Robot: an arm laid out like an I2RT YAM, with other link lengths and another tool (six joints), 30 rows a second.
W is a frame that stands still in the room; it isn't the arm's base.
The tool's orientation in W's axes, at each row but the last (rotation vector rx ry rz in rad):
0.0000 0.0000 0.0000
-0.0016 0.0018 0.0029
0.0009 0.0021 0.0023
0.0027 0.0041 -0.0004
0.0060 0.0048 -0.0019
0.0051 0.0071 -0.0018
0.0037 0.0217 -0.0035
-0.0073 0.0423 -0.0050
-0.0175 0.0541 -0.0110
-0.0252 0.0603 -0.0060
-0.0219 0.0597 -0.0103
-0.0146 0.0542 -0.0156
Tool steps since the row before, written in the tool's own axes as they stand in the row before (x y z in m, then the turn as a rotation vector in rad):
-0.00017 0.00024 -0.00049 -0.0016 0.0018 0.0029
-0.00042 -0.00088 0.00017 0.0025 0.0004 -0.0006
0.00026 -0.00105 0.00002 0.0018 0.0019 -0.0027
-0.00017 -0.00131 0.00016 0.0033 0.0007 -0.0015
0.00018 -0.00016 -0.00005 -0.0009 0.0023 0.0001
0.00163 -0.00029 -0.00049 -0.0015 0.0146 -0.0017
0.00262 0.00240 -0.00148 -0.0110 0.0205 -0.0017
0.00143 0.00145 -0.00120 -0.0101 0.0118 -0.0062
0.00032 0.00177 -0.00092 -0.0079 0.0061 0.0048
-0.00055 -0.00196 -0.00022 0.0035 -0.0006 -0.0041
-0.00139 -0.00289 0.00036 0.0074 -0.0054 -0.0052
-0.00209 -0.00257 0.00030 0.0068 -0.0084 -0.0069
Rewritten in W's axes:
-0.00017 0.00024 -0.00049 -0.0016 0.0018 0.0029
-0.00042 -0.00088 0.00017 0.0025 0.0004 -0.0006
0.00026 -0.00105 0.00002 0.0018 0.0019 -0.0027
-0.00017 -0.00131 0.00016 0.0033 0.0007 -0.0015
0.00018 -0.00016 -0.00005 -0.0009 0.0023 0.0001
0.00163 -0.00029 -0.00050 -0.0015 0.0146 -0.0016
0.00260 0.00240 -0.00153 -0.0110 0.0205 -0.0014
0.00138 0.00143 -0.00127 -0.0103 0.0118 -0.0059
0.00029 0.00175 -0.00097 -0.0076 0.0063 0.0051
-0.00057 -0.00196 -0.00014 0.0032 -0.0007 -0.0043
-0.00139 -0.00287 0.00051 0.0070 -0.0056 -0.0055
-0.00211 -0.00253 0.00045 0.0063 -0.0086 -0.0071

